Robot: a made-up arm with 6 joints.
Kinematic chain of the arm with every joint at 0, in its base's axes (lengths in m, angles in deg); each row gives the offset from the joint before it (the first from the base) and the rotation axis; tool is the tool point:
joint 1: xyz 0 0 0.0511 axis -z
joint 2: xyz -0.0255 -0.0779 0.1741 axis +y
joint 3: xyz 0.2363 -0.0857 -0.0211 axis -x
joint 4: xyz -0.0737 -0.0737 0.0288 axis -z
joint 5: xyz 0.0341 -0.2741 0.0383 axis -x
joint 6: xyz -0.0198 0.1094 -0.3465 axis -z
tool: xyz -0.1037 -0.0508 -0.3
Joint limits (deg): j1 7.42..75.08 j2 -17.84..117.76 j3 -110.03..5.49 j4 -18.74..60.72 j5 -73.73..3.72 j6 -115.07..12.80
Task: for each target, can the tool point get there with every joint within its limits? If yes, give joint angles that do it. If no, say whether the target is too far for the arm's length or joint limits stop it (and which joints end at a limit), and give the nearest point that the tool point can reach.
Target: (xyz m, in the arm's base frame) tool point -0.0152 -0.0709 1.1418
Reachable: no: joint limits stop it (at a limit: joint 2, joint 3, joint 6) | nearest point -0.0284 -0.1325 0.5700 | short by 0.575 m
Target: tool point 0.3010 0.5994 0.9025
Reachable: no: joint limits stop it (at a limit: joint 1, joint 2, joint 4, joint 5) | nearest point 0.1266 0.4584 0.5589 | short by 0.410 m
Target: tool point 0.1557 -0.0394 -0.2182
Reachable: yes | joints 25.00 2.88 -20.54 44.85 -35.21 -31.52
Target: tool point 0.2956 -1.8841 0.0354
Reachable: no: too far | nearest point 0.1125 -0.7169 -0.2135 | short by 1.207 m
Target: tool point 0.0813 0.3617 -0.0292
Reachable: yes | joints 61.77 72.03 -58.39 14.62 -28.48 -53.17
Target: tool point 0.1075 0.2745 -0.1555
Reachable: yes | joints 52.24 41.78 -61.60 31.83 -22.78 -64.30
